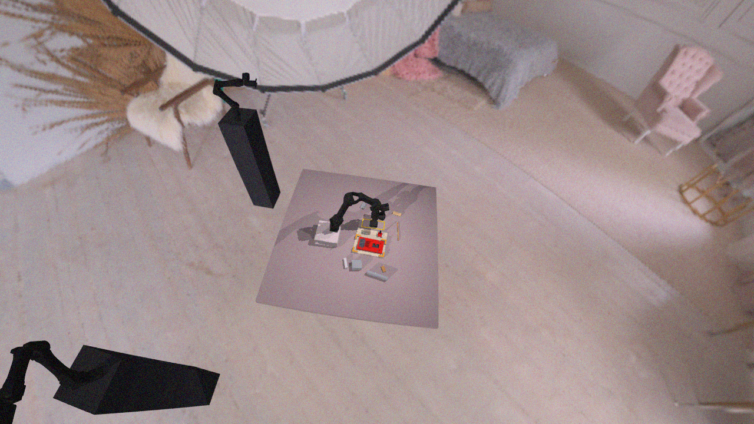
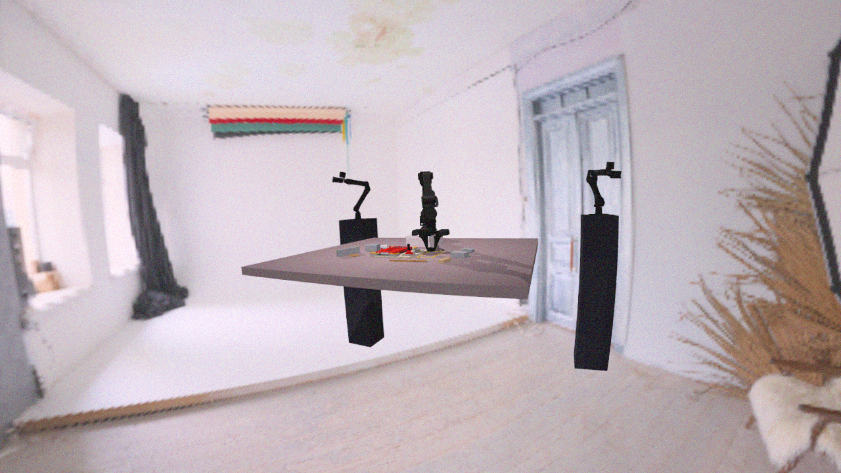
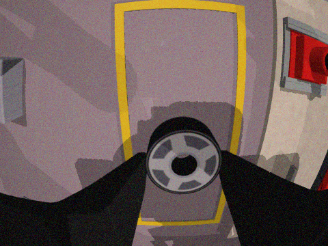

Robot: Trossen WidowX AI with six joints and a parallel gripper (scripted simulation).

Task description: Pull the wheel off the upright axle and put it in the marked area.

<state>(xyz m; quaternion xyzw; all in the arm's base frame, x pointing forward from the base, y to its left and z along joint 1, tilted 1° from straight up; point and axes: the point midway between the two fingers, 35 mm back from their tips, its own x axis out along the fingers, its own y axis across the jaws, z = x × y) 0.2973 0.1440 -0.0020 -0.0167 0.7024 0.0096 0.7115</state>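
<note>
The wheel is right at my gripper tip. From my gripper tip the other things lie so: wooden piece (18 cm ahead, 14 cm to the left, 2 cm below).
</note>
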